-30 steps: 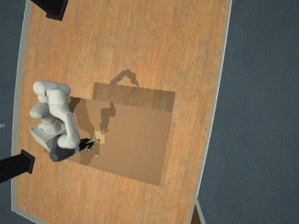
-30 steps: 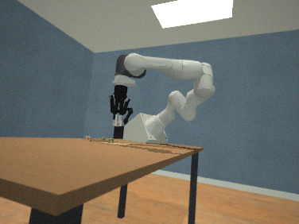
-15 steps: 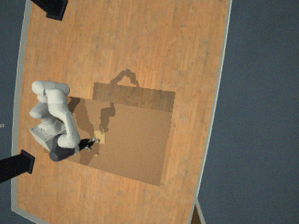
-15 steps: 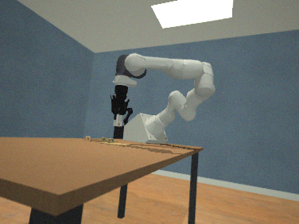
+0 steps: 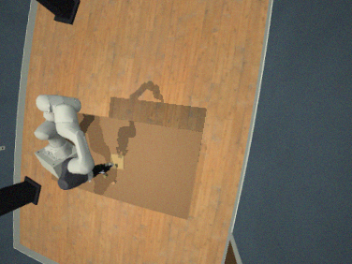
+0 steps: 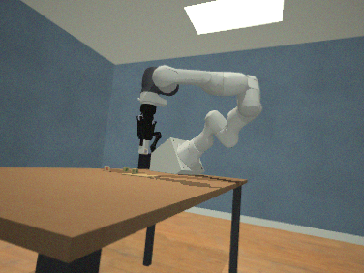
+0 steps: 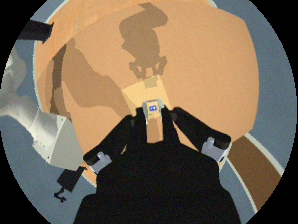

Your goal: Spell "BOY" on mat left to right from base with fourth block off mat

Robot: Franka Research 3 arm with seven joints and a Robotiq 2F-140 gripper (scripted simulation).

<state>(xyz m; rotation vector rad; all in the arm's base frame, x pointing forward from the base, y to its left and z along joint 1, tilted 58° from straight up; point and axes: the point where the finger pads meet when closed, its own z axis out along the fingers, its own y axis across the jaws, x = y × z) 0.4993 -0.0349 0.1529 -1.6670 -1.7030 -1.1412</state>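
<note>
My hand is 13 cm above the mat, 2 cm past it and 1 cm to the left of it.
</note>
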